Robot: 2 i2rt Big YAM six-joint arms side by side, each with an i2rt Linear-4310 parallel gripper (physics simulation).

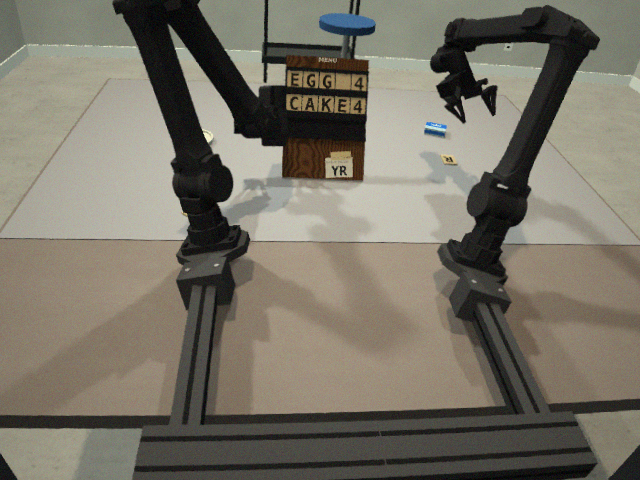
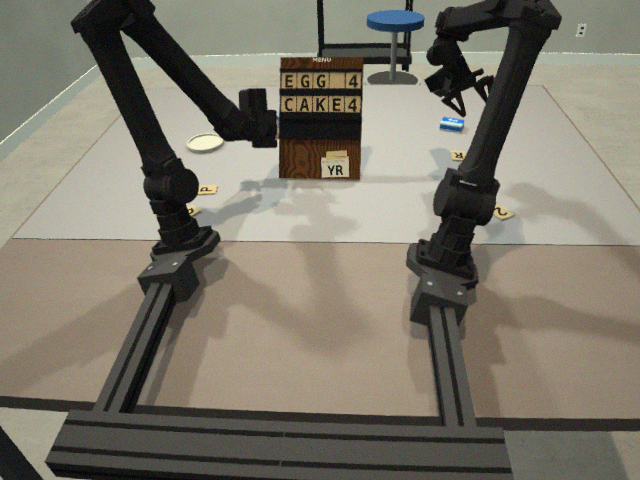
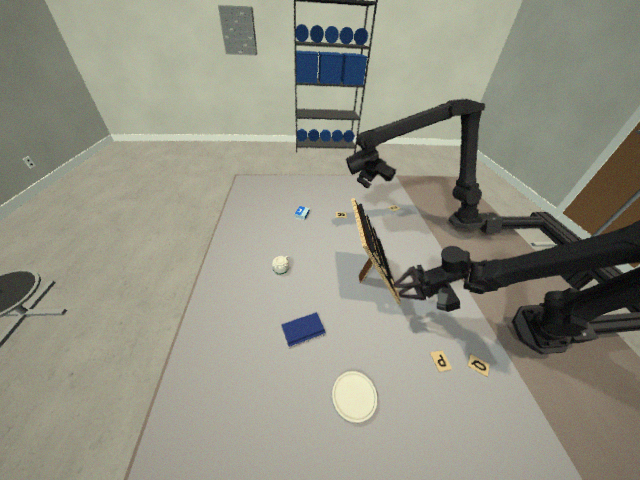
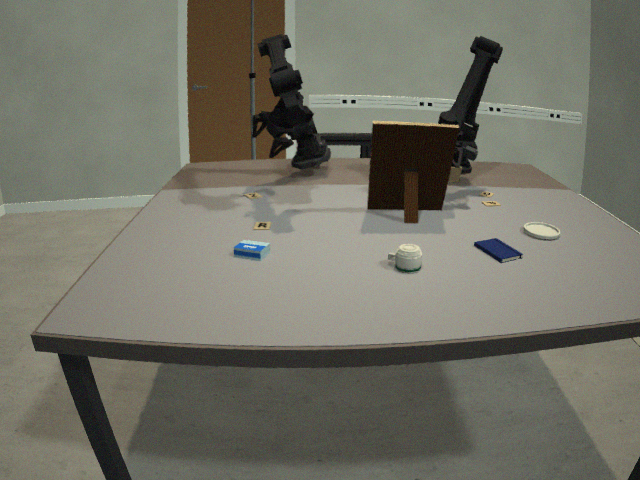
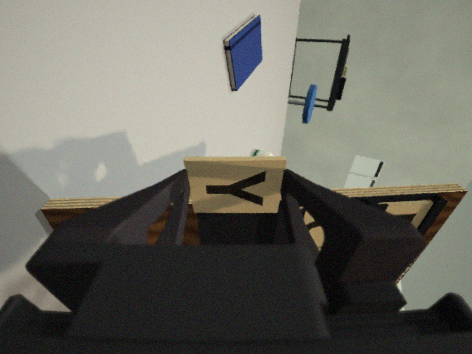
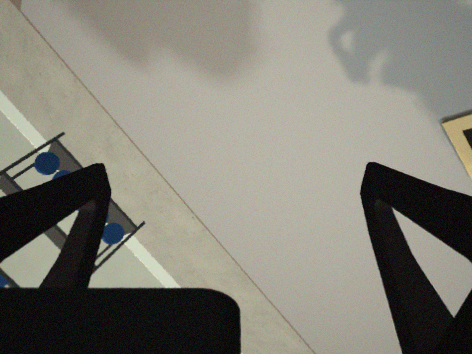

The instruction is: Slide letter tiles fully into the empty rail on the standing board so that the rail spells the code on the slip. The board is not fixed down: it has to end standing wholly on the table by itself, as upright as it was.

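Pixels of known places: left gripper, fingertip midpoint: point(image 3: 395, 290) point(image 4: 456, 174) point(image 5: 235, 177); right gripper, fingertip midpoint: point(image 1: 479, 119) point(image 2: 478, 111) point(image 3: 371, 179) point(image 4: 262, 147) point(image 6: 235, 177); left arm's base, link origin: point(image 1: 212, 243) point(image 2: 183, 243) point(image 3: 542, 327); right arm's base, link origin: point(image 1: 474, 260) point(image 2: 443, 261) point(image 3: 467, 218) point(image 4: 310, 155).
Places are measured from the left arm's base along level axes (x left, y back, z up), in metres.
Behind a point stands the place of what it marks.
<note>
The wooden board point(image 1: 305, 160) @[z -0.029, x -0.186, y -0.449 m] point(image 2: 299, 157) @[z -0.020, x -0.180, y -0.454 m] point(image 4: 387, 170) @[z 0.070, x -0.305, y -0.530 m] stands on its rear leg. Below EGG 4 and CAKE4 is the dark empty rail point(image 1: 325, 129) @[z 0.051, x -0.238, y -0.498 m] point(image 2: 319, 127) @[z 0.056, x -0.235, y -0.500 m]. The slip point(image 1: 339, 167) @[z -0.042, x -0.287, y -0.445 m] point(image 2: 335, 167) @[z -0.043, x -0.287, y -0.445 m] reads YR. My left gripper point(image 3: 399, 289) @[z 0.054, x -0.088, y -0.480 m] is shut on the Y tile point(image 5: 235, 190) @[z 0.055, x -0.096, y -0.478 m] point(image 4: 454, 174) @[z 0.055, x -0.094, y -0.482 m], at the board's left edge beside the rail's end; whether the tile enters the rail, I cannot tell. My right gripper point(image 1: 478, 117) @[z 0.127, x -0.673, y -0.487 m] point(image 6: 235, 177) @[z 0.127, x -0.673, y -0.487 m] is open and empty, high right of the board. The R tile point(image 1: 449, 159) @[z -0.074, x -0.657, y -0.612 m] point(image 2: 458, 155) @[z -0.074, x -0.654, y -0.613 m] point(image 3: 341, 214) @[z -0.074, x -0.658, y -0.612 m] point(image 4: 262, 225) @[z -0.074, x -0.655, y -0.616 m] lies flat on the table.
A P tile point(image 2: 207, 190) @[z -0.074, x 0.073, y -0.334 m] point(image 3: 440, 361) @[z -0.074, x 0.080, y -0.341 m] and a Q tile point(image 3: 478, 364) @[z -0.074, x 0.088, y -0.222 m] lie near the left arm's base. Another tile point(image 2: 502, 212) @[z -0.074, x -0.750, y -0.308 m] lies by the right arm's base. Behind the board are a blue box point(image 4: 251, 250) @[z -0.055, x -0.639, y -0.847 m], cup point(image 4: 408, 258) @[z -0.041, x -0.273, y -0.909 m], blue notebook point(image 4: 498, 250) @[z -0.067, x -0.016, y -0.787 m] and plate point(image 4: 541, 230) @[z -0.070, x 0.179, y -0.615 m].
</note>
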